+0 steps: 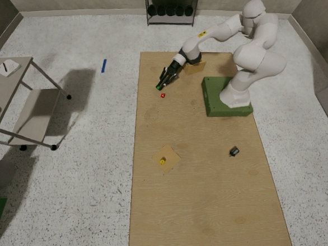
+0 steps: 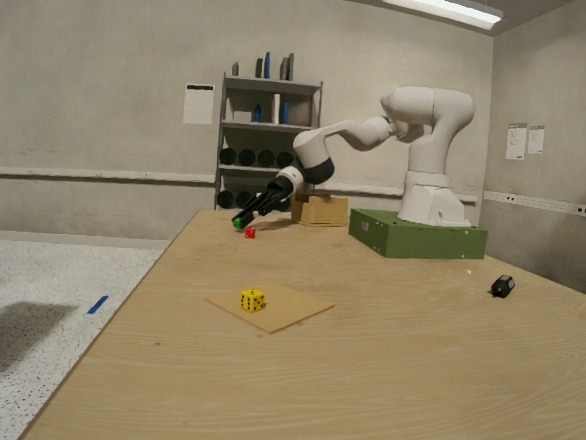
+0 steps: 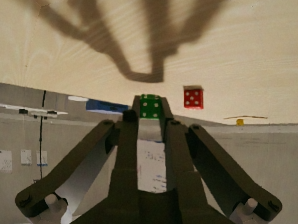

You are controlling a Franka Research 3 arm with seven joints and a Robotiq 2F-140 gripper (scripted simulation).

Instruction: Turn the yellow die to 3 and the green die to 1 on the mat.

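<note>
My hand is 10 mm to the right of the green die, 10 mm short of it and 10 mm above it. Also, from my hand: wooden box: 280 mm behind, 250 mm to the right, 10 mm above; tan mat: 560 mm to the left, 50 mm behind, 40 mm below; red die: 70 mm to the left, 30 mm below, 20 mm behind.
</note>
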